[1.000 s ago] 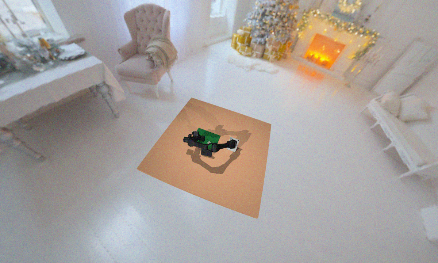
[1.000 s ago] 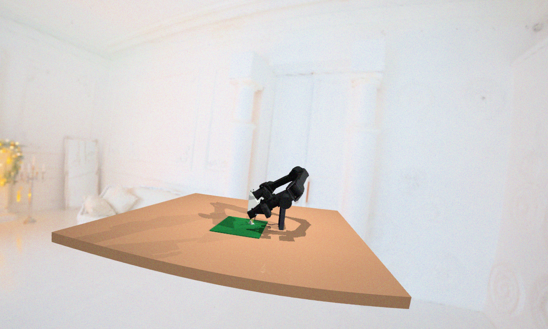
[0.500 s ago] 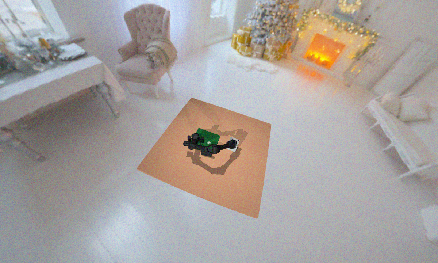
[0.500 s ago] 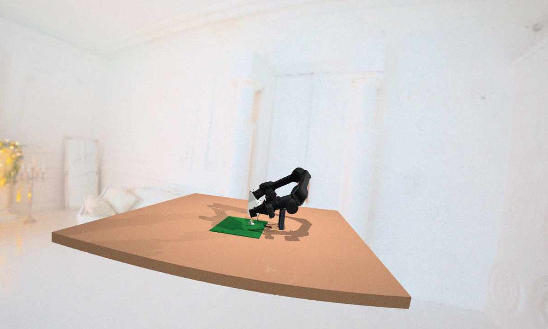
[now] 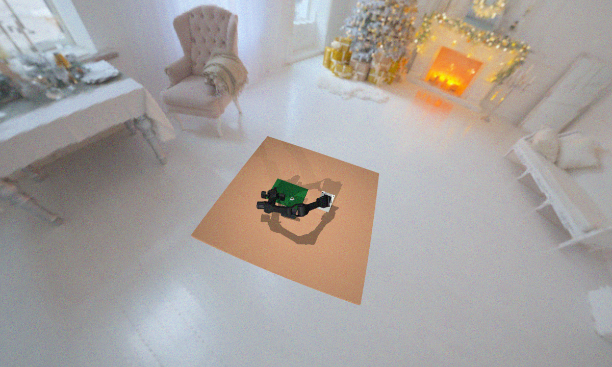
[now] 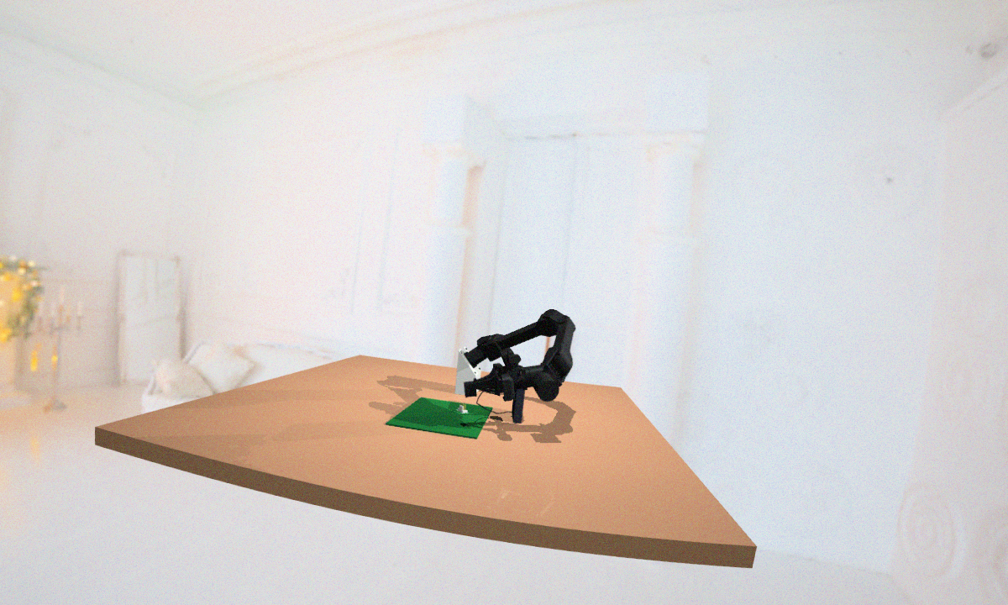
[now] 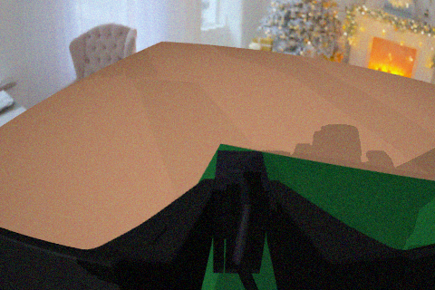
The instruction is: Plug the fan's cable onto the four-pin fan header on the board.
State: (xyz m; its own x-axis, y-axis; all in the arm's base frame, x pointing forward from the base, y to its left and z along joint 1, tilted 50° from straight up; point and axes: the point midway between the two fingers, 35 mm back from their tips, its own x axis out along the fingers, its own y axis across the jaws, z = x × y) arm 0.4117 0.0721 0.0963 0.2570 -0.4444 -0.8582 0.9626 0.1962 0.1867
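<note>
My gripper tip is 9 cm past the green board, 8 cm to the left of it and 13 cm above it. Round my gripper tip: dark plug (1 cm below); then black fan (17 cm behind, 11 cm to the left, 6 cm below).
</note>
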